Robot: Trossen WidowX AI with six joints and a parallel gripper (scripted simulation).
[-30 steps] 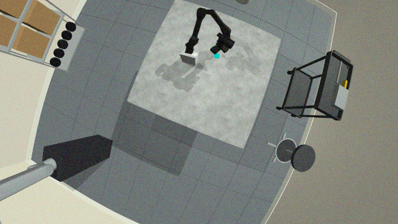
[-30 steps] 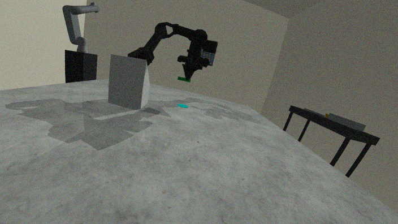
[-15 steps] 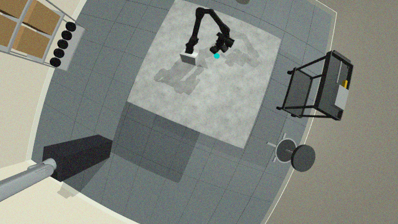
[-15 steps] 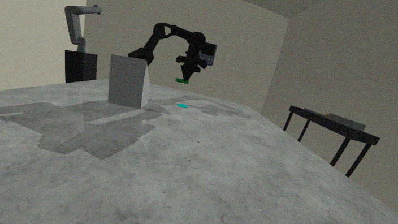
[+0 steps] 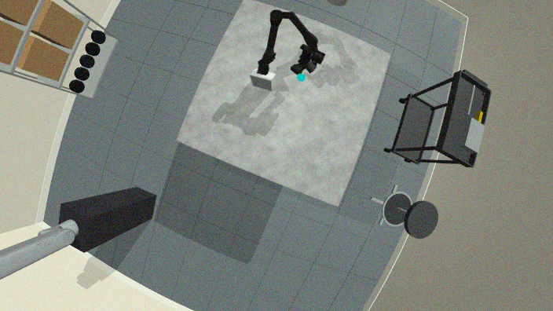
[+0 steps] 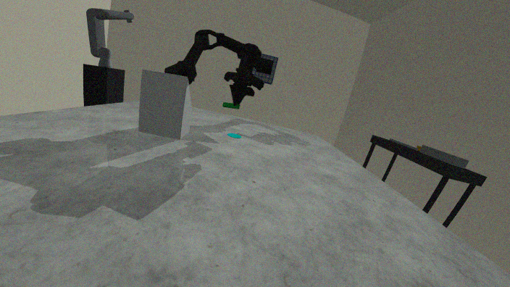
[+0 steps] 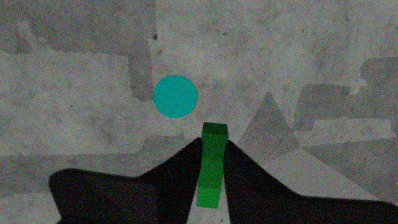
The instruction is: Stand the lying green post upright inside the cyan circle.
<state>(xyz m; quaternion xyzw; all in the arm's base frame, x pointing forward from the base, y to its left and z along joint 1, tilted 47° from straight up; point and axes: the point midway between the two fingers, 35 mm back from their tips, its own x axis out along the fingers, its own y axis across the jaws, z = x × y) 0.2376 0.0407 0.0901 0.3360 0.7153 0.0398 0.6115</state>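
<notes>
Right now the cyan circle is 120 mm below my gripper tip, 20 mm to the left of it and 20 mm ahead of it. Round my gripper tip: green post (20 mm behind, 10 mm to the left).
</notes>
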